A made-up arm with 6 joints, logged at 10 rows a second.
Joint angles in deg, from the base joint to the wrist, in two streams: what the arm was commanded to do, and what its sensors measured. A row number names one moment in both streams.
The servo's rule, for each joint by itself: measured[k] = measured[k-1] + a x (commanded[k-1-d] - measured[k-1]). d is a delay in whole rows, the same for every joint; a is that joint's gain. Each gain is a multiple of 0.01, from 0.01 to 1. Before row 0 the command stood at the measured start. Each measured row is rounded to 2 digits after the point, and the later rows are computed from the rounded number. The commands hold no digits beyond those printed.
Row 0, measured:
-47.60, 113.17, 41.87, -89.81, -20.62, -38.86
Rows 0 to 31, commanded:
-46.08, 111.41, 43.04, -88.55, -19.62, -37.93
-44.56, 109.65, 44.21, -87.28, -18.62, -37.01
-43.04, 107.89, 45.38, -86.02, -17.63, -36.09
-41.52, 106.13, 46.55, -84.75, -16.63, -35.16
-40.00, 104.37, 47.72, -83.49, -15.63, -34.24
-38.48, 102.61, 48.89, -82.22, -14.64, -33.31
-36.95, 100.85, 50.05, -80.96, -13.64, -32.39
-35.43, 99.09, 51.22, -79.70, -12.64, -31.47
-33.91, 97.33, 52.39, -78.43, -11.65, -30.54
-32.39, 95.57, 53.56, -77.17, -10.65, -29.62
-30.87, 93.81, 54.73, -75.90, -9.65, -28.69
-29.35, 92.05, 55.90, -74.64, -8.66, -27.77
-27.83, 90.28, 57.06, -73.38, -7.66, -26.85
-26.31, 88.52, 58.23, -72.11, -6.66, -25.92
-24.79, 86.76, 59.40, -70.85, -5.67, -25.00
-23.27, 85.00, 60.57, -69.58, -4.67, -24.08
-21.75, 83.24, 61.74, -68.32, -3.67, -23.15
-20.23, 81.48, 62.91, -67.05, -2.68, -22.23
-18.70, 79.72, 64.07, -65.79, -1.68, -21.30
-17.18, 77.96, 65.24, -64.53, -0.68, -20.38
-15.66, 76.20, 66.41, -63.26, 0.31, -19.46
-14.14, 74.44, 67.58, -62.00, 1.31, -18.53
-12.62, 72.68, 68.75, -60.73, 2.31, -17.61
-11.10, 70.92, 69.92, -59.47, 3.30, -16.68
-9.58, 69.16, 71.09, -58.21, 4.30, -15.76
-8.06, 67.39, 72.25, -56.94, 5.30, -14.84
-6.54, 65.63, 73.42, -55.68, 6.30, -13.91
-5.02, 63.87, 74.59, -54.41, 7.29, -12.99
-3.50, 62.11, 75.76, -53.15, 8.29, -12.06
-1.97, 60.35, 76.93, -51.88, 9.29, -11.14
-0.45, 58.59, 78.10, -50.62, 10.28, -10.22
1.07, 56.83, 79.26, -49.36, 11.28, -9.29
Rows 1 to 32, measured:
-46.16, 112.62, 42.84, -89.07, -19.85, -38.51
-44.64, 111.70, 43.98, -88.01, -18.90, -37.94
-43.12, 110.52, 45.14, -86.84, -17.92, -37.24
-41.60, 109.16, 46.31, -85.61, -16.93, -36.45
-40.08, 107.68, 47.48, -84.36, -15.93, -35.61
-38.56, 106.11, 48.65, -83.10, -14.94, -34.74
-37.03, 104.48, 49.81, -81.84, -13.94, -33.85
-35.51, 102.81, 50.98, -80.58, -12.94, -32.95
-33.99, 101.11, 52.15, -79.31, -11.95, -32.03
-32.47, 99.39, 53.32, -78.05, -10.95, -31.11
-30.95, 97.66, 54.49, -76.78, -9.95, -30.19
-29.43, 95.92, 55.66, -75.52, -8.96, -29.27
-27.91, 94.17, 56.82, -74.26, -7.96, -28.35
-26.39, 92.42, 57.99, -72.99, -6.96, -27.43
-24.87, 90.67, 59.16, -71.73, -5.97, -26.51
-23.35, 88.91, 60.33, -70.46, -4.97, -25.59
-21.83, 87.15, 61.50, -69.20, -3.97, -24.66
-20.31, 85.39, 62.67, -67.93, -2.98, -23.74
-18.78, 83.63, 63.83, -66.67, -1.98, -22.81
-17.26, 81.87, 65.00, -65.41, -0.98, -21.89
-15.74, 80.11, 66.17, -64.14, 0.01, -20.97
-14.22, 78.35, 67.34, -62.88, 1.01, -20.04
-12.70, 76.59, 68.51, -61.61, 2.01, -19.12
-11.18, 74.83, 69.68, -60.35, 3.00, -18.19
-9.66, 73.07, 70.85, -59.09, 4.00, -17.27
-8.14, 71.31, 72.01, -57.82, 5.00, -16.35
-6.62, 69.55, 73.18, -56.56, 6.00, -15.42
-5.10, 67.79, 74.35, -55.29, 6.99, -14.50
-3.58, 66.03, 75.52, -54.03, 7.99, -13.57
-2.05, 64.27, 76.69, -52.76, 8.99, -12.65
-0.53, 62.51, 77.86, -51.50, 9.98, -11.73
0.99, 60.75, 79.02, -50.24, 10.98, -10.80
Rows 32 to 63, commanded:
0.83, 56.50, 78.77, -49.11, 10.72, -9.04
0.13, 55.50, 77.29, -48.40, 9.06, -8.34
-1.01, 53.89, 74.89, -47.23, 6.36, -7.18
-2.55, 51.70, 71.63, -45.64, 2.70, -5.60
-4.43, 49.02, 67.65, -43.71, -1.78, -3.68
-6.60, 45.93, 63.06, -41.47, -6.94, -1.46
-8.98, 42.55, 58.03, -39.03, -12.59, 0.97
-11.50, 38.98, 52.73, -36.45, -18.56, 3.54
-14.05, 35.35, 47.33, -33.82, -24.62, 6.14
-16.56, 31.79, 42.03, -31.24, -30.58, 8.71
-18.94, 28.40, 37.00, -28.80, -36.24, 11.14
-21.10, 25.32, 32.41, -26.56, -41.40, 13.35
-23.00, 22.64, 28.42, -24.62, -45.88, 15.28
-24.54, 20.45, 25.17, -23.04, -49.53, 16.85
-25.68, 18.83, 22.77, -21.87, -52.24, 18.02
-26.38, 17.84, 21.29, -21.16, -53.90, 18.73
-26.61, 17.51, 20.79, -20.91, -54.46, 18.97
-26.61, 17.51, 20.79, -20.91, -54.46, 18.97
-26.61, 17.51, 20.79, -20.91, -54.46, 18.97
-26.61, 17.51, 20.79, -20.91, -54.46, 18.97
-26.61, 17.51, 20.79, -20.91, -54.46, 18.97
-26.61, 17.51, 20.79, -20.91, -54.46, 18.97
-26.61, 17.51, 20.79, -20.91, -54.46, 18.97
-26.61, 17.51, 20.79, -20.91, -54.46, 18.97
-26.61, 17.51, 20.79, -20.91, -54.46, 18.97
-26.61, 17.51, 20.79, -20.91, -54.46, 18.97
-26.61, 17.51, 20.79, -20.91, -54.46, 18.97
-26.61, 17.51, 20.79, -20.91, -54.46, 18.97
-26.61, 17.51, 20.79, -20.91, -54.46, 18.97
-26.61, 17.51, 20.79, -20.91, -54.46, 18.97
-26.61, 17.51, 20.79, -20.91, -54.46, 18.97
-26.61, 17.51, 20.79, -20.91, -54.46, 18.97
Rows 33 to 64, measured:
0.84, 59.43, 78.81, -49.57, 10.78, -10.13
0.17, 58.21, 77.55, -48.88, 9.46, -9.45
-0.95, 56.87, 75.34, -47.91, 7.07, -8.59
-2.47, 55.27, 72.26, -46.57, 3.71, -7.45
-4.33, 53.33, 68.43, -44.88, -0.52, -6.02
-6.49, 51.04, 63.97, -42.87, -5.46, -4.29
-8.86, 48.41, 59.04, -40.60, -10.95, -2.29
-11.37, 45.49, 53.80, -38.15, -16.81, -0.07
-13.92, 42.35, 48.43, -35.60, -22.82, 2.29
-16.43, 39.08, 43.12, -33.03, -28.80, 4.73
-18.81, 35.77, 38.04, -30.53, -34.53, 7.17
-20.99, 32.53, 33.37, -28.19, -39.82, 9.52
-22.90, 29.46, 29.26, -26.08, -44.49, 11.71
-24.46, 26.67, 25.87, -24.29, -48.37, 13.66
-25.62, 24.24, 23.30, -22.86, -51.35, 15.32
-26.34, 22.26, 21.63, -21.86, -53.31, 16.62
-26.60, 20.79, 20.93, -21.30, -54.20, 17.51
-26.61, 19.77, 20.81, -21.07, -54.40, 18.06
-26.61, 19.07, 20.79, -20.98, -54.45, 18.41
-26.61, 18.59, 20.79, -20.94, -54.46, 18.62
-26.61, 18.26, 20.79, -20.92, -54.46, 18.75
-26.61, 18.03, 20.79, -20.91, -54.46, 18.83
-26.61, 17.87, 20.79, -20.91, -54.46, 18.88
-26.61, 17.76, 20.79, -20.91, -54.46, 18.91
-26.61, 17.68, 20.79, -20.91, -54.46, 18.93
-26.61, 17.63, 20.79, -20.91, -54.46, 18.95
-26.61, 17.59, 20.79, -20.91, -54.46, 18.96
-26.61, 17.57, 20.79, -20.91, -54.46, 18.96
-26.61, 17.55, 20.79, -20.91, -54.46, 18.96
-26.61, 17.54, 20.79, -20.91, -54.46, 18.96
-26.61, 17.53, 20.79, -20.91, -54.46, 18.96
-26.61, 17.52, 20.79, -20.91, -54.46, 18.96

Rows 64 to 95, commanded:
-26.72, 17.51, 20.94, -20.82, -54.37, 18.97
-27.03, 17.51, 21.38, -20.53, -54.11, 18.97
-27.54, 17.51, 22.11, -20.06, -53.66, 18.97
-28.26, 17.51, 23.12, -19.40, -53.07, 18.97
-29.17, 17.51, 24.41, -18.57, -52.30, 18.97
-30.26, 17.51, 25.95, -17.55, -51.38, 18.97
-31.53, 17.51, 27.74, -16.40, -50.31, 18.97
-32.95, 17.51, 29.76, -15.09, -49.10, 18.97
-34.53, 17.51, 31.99, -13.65, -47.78, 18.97
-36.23, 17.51, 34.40, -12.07, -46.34, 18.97
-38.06, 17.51, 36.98, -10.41, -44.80, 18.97
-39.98, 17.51, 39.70, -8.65, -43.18, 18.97
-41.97, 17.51, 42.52, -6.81, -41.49, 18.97
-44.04, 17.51, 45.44, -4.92, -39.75, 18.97
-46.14, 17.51, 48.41, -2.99, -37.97, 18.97
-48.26, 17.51, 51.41, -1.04, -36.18, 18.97
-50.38, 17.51, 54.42, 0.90, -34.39, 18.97
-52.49, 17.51, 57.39, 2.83, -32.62, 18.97
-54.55, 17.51, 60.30, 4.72, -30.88, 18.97
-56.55, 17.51, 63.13, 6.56, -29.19, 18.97
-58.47, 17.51, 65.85, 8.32, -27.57, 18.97
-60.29, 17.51, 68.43, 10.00, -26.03, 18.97
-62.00, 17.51, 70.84, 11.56, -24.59, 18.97
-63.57, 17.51, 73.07, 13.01, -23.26, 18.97
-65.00, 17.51, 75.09, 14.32, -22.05, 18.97
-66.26, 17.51, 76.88, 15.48, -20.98, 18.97
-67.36, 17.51, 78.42, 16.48, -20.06, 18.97
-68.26, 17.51, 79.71, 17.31, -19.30, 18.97
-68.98, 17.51, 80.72, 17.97, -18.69, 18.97
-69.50, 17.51, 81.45, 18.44, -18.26, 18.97
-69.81, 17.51, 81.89, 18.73, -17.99, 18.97
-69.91, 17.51, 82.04, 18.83, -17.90, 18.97
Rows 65 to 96, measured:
-26.71, 17.52, 20.91, -20.86, -54.39, 18.96
-27.01, 17.52, 21.30, -20.67, -54.17, 18.96
-27.51, 17.52, 21.97, -20.31, -53.78, 18.96
-28.22, 17.52, 22.92, -19.77, -53.23, 18.96
-29.12, 17.52, 24.16, -19.06, -52.51, 18.96
-30.20, 17.52, 25.65, -18.17, -51.64, 18.96
-31.46, 17.52, 27.38, -17.13, -50.62, 18.96
-32.88, 17.52, 29.36, -15.93, -49.45, 18.96
-34.45, 17.52, 31.54, -14.58, -48.16, 18.96
-36.14, 17.52, 33.91, -13.10, -46.76, 18.96
-37.96, 17.52, 36.46, -11.51, -45.25, 18.96
-39.88, 17.52, 39.15, -9.82, -43.66, 18.96
-41.87, 17.52, 41.95, -8.04, -41.99, 18.96
-43.93, 17.52, 44.85, -6.20, -40.27, 18.96
-46.03, 17.52, 47.80, -4.31, -38.50, 18.96
-48.15, 17.52, 50.80, -2.38, -36.71, 18.96
-50.27, 17.52, 53.80, -0.44, -34.92, 18.96
-52.38, 17.52, 56.78, 1.49, -33.15, 18.96
-54.44, 17.52, 59.70, 3.40, -31.40, 18.96
-56.44, 17.52, 62.55, 5.26, -29.70, 18.96
-58.37, 17.52, 65.29, 7.07, -28.06, 18.96
-60.19, 17.52, 67.90, 8.80, -26.50, 18.96
-61.91, 17.52, 70.34, 10.43, -25.03, 18.96
-63.49, 17.52, 72.61, 11.95, -23.67, 18.96
-64.92, 17.52, 74.67, 13.35, -22.42, 18.96
-66.19, 17.52, 76.50, 14.61, -21.31, 18.96
-67.30, 17.52, 78.09, 15.71, -20.35, 18.96
-68.21, 17.52, 79.43, 16.65, -19.54, 18.96
-68.94, 17.52, 80.50, 17.43, -18.89, 18.96
-69.47, 17.52, 81.29, 18.03, -18.40, 18.96
-69.79, 17.52, 81.79, 18.44, -18.08, 18.96
-69.90, 17.52, 82.00, 18.67, -17.94, 18.96

